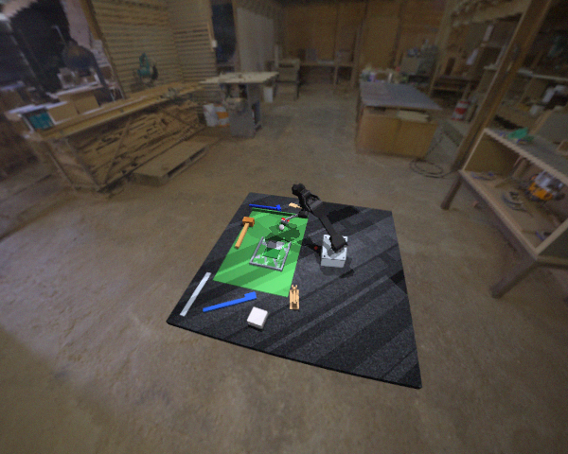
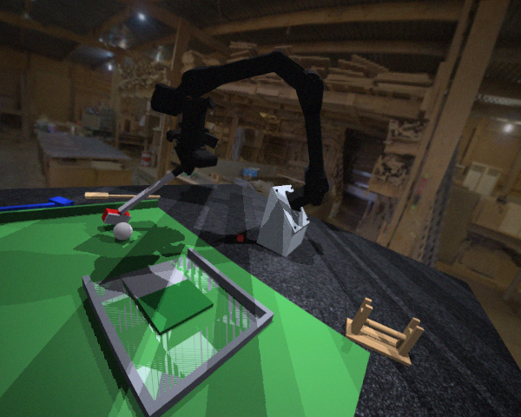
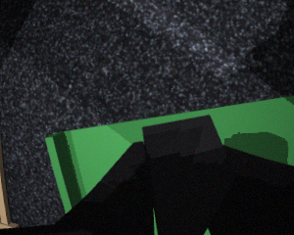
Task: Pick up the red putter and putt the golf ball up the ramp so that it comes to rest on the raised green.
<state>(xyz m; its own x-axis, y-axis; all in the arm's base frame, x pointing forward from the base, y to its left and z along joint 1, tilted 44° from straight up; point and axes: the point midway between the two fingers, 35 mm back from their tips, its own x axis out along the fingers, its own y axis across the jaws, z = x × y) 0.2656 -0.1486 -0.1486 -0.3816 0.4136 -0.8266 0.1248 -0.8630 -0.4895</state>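
The red putter is 100 mm ahead of my gripper tip and 60 mm below it. Round my gripper tip: wooden stick (130 mm ahead, 250 mm to the right, 160 mm below); then green mat (230 mm ahead, 240 mm to the left, 160 mm below); then white golf ball (180 mm ahead, 60 mm to the left, 140 mm below).
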